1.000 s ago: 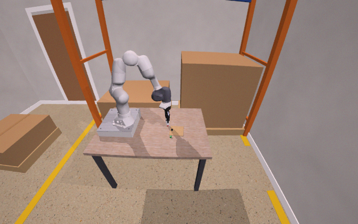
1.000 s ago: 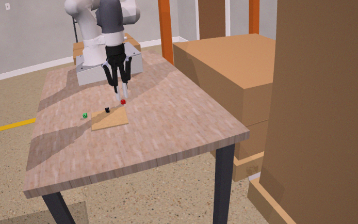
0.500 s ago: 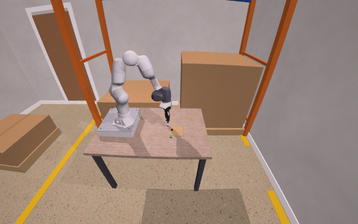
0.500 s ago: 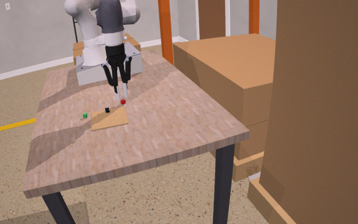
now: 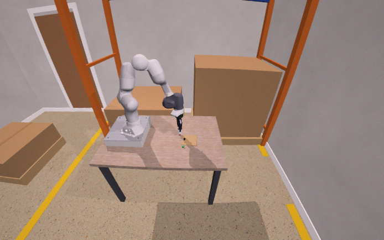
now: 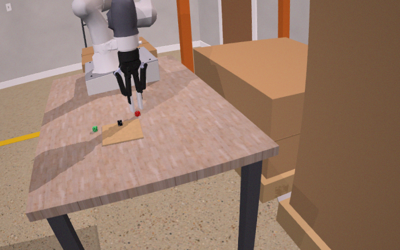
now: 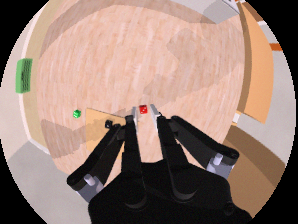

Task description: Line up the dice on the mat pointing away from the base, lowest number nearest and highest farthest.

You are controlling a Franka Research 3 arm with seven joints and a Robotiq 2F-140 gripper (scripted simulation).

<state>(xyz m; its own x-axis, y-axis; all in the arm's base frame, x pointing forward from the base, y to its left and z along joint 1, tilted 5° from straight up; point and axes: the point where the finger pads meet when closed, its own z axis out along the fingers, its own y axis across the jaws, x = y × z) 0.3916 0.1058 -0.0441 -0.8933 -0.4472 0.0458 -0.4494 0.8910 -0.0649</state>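
The red die lies 5 cm below my hand. Also, from my hand: green die 16 cm to the right, 7 cm ahead, 5 cm below; then tan mat 11 cm ahead, 6 cm to the right, 5 cm below; then black die 7 cm to the right, 6 cm ahead, 4 cm below.
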